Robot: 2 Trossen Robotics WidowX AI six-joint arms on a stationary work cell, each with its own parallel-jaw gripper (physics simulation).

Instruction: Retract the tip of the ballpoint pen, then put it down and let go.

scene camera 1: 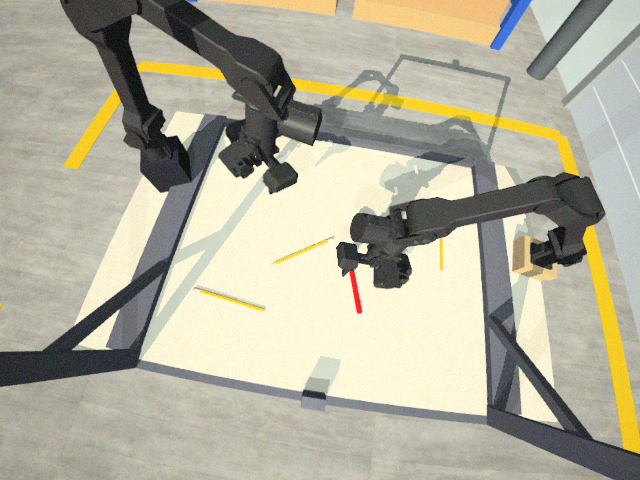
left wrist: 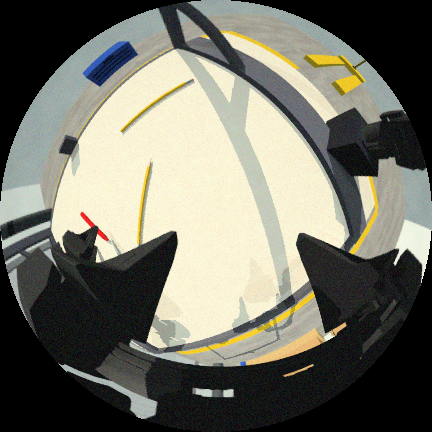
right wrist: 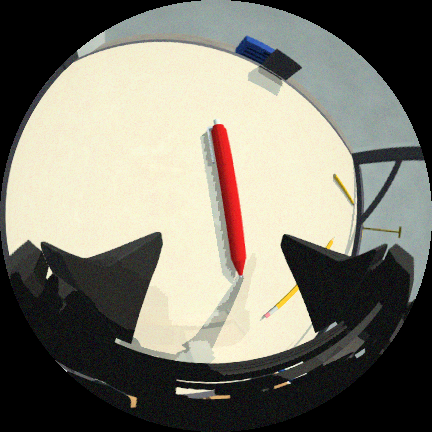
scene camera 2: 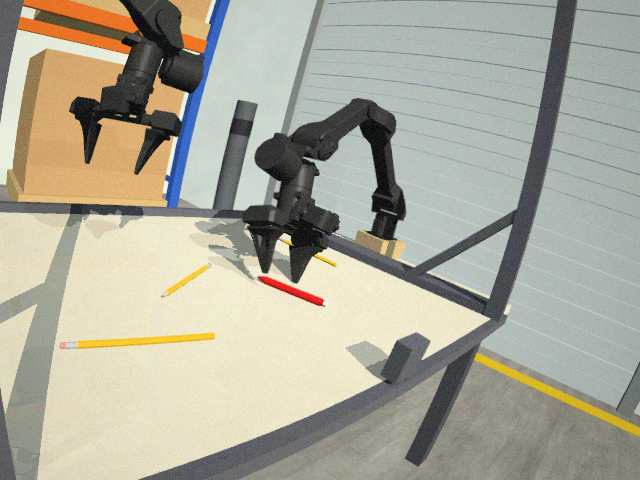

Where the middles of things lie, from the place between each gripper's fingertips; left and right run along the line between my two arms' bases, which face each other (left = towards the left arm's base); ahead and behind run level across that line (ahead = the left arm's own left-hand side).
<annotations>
The red ballpoint pen (right wrist: 224,163) lies 30 mm behind my right hand and 10 mm below it. Round my right hand: wooden block (scene camera 1: 521,264) 170 mm ahead, 490 mm to the right, 10 mm above.
I see the red ballpoint pen 16 cm behind my left hand, 28 cm to the right of it and 14 cm below it. Also, from my left hand: wooden block 4 cm ahead, 77 cm to the right, 12 cm below.
</annotations>
